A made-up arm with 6 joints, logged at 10 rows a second.
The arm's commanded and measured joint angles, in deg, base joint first. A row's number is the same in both.
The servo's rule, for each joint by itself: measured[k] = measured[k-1] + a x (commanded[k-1-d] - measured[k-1]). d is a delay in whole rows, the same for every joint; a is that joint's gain. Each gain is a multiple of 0.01, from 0.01 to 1. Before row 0 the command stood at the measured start. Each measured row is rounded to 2 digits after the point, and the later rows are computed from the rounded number. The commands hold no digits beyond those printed.
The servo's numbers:
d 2
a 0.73 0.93 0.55 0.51 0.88 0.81
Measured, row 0:
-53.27, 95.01, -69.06, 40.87, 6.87, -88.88
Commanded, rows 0 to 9:
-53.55, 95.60, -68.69, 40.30, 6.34, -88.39
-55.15, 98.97, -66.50, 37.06, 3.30, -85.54
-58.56, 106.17, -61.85, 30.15, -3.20, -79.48
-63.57, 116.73, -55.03, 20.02, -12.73, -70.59
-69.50, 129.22, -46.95, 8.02, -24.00, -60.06
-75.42, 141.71, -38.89, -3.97, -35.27, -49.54
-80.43, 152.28, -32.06, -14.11, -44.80, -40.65
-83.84, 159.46, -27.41, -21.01, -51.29, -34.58
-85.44, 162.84, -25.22, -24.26, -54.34, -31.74
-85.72, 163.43, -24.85, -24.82, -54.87, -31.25
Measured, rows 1 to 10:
-53.27, 95.01, -69.06, 40.87, 6.87, -88.88
-53.27, 95.01, -69.06, 40.87, 6.87, -88.88
-53.47, 95.56, -68.86, 40.58, 6.40, -88.48
-54.70, 98.73, -67.56, 38.78, 3.67, -86.10
-57.52, 105.65, -64.42, 34.38, -2.38, -80.74
-61.94, 115.95, -59.26, 27.06, -11.49, -72.52
-67.46, 128.29, -52.49, 17.35, -22.50, -62.43
-73.27, 140.77, -45.01, 6.48, -33.74, -51.99
-78.50, 151.47, -37.89, -4.02, -43.47, -42.80
-82.40, 158.90, -32.13, -12.68, -50.35, -36.14

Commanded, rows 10 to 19:
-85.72, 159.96, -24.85, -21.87, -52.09, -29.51
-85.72, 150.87, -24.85, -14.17, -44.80, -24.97
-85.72, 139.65, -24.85, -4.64, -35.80, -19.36
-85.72, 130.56, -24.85, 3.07, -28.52, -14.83
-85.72, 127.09, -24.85, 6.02, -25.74, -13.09
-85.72, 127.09, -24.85, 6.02, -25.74, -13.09
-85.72, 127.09, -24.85, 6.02, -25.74, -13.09
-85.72, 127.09, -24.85, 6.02, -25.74, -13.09
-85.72, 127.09, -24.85, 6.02, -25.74, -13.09
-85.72, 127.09, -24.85, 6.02, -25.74, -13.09
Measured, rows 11 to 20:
-84.62, 162.56, -28.33, -18.59, -53.86, -32.58
-85.42, 163.37, -26.42, -21.77, -54.75, -31.50
-85.64, 160.20, -25.56, -21.82, -52.41, -29.89
-85.70, 151.52, -25.17, -17.92, -45.71, -25.90
-85.71, 140.48, -24.99, -11.15, -36.99, -20.60
-85.72, 131.25, -24.91, -3.90, -29.54, -15.93
-85.72, 127.38, -24.88, 1.16, -26.20, -13.63
-85.72, 127.11, -24.86, 3.64, -25.80, -13.19
-85.72, 127.09, -24.85, 4.85, -25.75, -13.11
-85.72, 127.09, -24.85, 5.45, -25.74, -13.09

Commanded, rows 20 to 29:
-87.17, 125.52, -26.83, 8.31, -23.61, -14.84
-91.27, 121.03, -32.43, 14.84, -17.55, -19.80
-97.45, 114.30, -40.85, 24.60, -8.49, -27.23
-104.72, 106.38, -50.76, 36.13, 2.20, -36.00
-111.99, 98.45, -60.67, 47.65, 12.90, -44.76
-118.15, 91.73, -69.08, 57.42, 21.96, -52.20
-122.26, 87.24, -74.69, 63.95, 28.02, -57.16
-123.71, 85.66, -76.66, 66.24, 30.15, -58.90
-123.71, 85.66, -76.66, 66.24, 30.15, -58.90
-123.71, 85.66, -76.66, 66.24, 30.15, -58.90
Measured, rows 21 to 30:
-85.72, 127.09, -24.85, 5.74, -25.74, -13.09
-85.72, 127.09, -24.85, 5.88, -25.74, -13.09
-86.78, 125.63, -25.94, 7.12, -23.87, -14.51
-90.06, 121.35, -29.51, 11.06, -18.31, -18.79
-95.45, 114.79, -35.75, 17.97, -9.67, -25.63
-102.22, 106.97, -44.01, 27.23, 0.78, -34.03
-109.35, 99.05, -53.17, 37.64, 11.45, -42.72
-115.77, 92.24, -61.92, 47.73, 20.70, -50.40
-120.51, 87.59, -68.94, 56.00, 27.14, -55.88
-122.85, 85.80, -73.19, 61.22, 29.79, -58.33

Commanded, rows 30 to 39:
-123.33, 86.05, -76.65, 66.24, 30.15, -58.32
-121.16, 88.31, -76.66, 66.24, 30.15, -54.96
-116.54, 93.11, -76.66, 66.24, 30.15, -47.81
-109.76, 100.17, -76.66, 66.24, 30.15, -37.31
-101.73, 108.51, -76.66, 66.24, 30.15, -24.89
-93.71, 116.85, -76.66, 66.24, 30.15, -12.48
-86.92, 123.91, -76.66, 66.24, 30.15, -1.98
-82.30, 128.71, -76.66, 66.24, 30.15, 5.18
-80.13, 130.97, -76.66, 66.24, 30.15, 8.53
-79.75, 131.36, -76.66, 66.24, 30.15, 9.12
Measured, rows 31 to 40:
-123.48, 85.67, -75.10, 63.78, 30.11, -58.79
-123.65, 85.66, -75.96, 65.03, 30.15, -58.88
-123.42, 86.02, -76.34, 65.65, 30.15, -58.43
-121.77, 88.15, -76.52, 65.95, 30.15, -55.62
-117.95, 92.76, -76.60, 66.10, 30.15, -49.29
-111.97, 99.65, -76.63, 66.17, 30.15, -39.59
-104.49, 107.89, -76.65, 66.21, 30.15, -27.68
-96.62, 116.22, -76.66, 66.23, 30.15, -15.37
-89.54, 123.37, -76.66, 66.24, 30.15, -4.52
-84.25, 128.34, -76.66, 66.24, 30.15, 3.34

